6 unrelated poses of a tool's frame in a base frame.
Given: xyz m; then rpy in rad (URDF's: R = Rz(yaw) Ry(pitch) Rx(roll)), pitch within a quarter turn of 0, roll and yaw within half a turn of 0.
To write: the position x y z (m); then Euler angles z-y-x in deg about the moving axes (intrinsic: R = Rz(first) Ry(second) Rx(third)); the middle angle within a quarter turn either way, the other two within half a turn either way. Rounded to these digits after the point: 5 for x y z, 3 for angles.
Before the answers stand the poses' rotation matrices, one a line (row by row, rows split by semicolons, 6 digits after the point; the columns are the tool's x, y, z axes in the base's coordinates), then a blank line. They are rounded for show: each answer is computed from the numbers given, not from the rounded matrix.
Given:
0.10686, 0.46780, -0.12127, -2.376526, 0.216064, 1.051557
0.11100, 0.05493, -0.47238, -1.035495, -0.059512, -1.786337
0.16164, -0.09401, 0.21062, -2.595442, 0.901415, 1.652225
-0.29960, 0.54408, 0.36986, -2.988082, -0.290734, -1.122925
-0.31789, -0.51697, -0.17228, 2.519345, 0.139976, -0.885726
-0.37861, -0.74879, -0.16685, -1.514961, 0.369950, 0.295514
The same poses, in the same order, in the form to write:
0.484682 0.552583 -0.678038; 0.848010 -0.486852 0.209412; -0.214387 -0.676482 -0.704564
-0.213497 0.487356 0.846701; -0.975132 -0.159071 -0.154320; 0.059477 -0.858592 0.509197
-0.050471 0.884829 -0.463173; 0.618445 -0.336462 -0.710154; -0.784206 -0.322289 -0.530237
0.414874 -0.871790 0.260503; -0.863544 -0.467464 -0.189128; 0.286655 -0.146491 -0.946768
0.626539 -0.577780 -0.523086; -0.766801 -0.577108 -0.281003; -0.139519 0.577162 -0.804623
0.891931 -0.361609 -0.271475; 0.271528 -0.051749 0.961038; -0.361569 -0.930892 0.052031

0.10686, 0.46780, -0.12127, 60.250, 12.380, -136.165
0.11100, 0.05493, -0.47238, -102.350, -3.410, -59.329
0.16164, -0.09401, 0.21062, 94.666, 51.647, -148.708
-0.29960, 0.54408, 0.36986, -64.339, -16.658, -171.204
-0.31789, -0.51697, -0.17228, -50.748, 8.020, 144.348
-0.37861, -0.74879, -0.16685, 16.932, 21.197, -86.801

